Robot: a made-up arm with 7 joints.
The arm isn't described. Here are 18 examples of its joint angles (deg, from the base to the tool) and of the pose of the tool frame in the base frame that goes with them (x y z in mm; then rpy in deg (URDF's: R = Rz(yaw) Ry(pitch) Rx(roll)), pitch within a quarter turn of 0, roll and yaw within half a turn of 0).
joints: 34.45 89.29 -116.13 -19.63 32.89 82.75 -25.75
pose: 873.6 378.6 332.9 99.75 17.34 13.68
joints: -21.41 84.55 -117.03 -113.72 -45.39 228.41 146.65
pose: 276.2 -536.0 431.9 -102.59 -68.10 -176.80
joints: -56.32 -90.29 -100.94 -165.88 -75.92 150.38 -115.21
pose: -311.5 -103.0 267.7 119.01 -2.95 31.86
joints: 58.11 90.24 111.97 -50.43 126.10 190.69 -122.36
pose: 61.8 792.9 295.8 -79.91 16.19 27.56
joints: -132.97 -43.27 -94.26 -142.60 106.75 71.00 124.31
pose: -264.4 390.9 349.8 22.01 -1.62 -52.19
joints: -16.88 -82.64 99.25 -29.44 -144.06 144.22 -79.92
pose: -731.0 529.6 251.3 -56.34 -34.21 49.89
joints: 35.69 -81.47 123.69 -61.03 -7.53 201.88 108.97
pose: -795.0 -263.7 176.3 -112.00 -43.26 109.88
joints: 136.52 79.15 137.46 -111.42 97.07 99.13 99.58
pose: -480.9 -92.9 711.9 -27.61 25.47 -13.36
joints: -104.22 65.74 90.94 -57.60 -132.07 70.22 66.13
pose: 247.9 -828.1 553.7 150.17 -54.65 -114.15
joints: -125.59 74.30 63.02 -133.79 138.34 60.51 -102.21
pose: 222.7 -507.2 107.3 -26.91 40.88 -135.37
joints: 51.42 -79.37 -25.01 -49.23 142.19 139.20 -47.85
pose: -253.5 -675.5 739.1 57.27 2.73 -58.56
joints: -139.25 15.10 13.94 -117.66 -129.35 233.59 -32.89
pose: -242.2 -389.2 507.6 137.66 4.94 51.55
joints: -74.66 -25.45 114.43 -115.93 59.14 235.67 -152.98
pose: 297.3 393.7 588.1 70.39 34.81 77.75
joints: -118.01 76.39 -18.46 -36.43 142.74 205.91 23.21
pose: -491.8 -612.7 159.5 -132.63 36.08 86.10
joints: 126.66 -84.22 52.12 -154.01 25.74 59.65 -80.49
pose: -191.6 -207.7 433.3 -165.97 29.43 -138.30
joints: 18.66 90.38 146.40 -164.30 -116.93 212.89 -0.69
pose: 152.3 115.7 471.2 74.58 1.57 -46.70
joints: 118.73 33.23 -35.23 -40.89 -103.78 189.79 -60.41
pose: -245.1 629.7 721.1 -23.36 74.44 79.33
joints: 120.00 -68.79 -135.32 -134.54 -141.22 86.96 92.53
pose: 458.9 -97.0 -22.1 125.82 -24.47 7.43
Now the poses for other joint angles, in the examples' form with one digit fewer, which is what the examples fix.
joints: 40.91 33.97 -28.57 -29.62 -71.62 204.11 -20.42
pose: 463 398 800 59.8 28.7 126.7
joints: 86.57 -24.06 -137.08 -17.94 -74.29 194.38 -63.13
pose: 124 -358 990 25.2 18.8 2.7
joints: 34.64 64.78 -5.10 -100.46 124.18 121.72 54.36
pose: 572 280 -79 128.8 45.2 -159.5
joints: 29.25 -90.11 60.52 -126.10 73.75 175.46 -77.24
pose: -470 152 559 70.4 -14.0 174.4
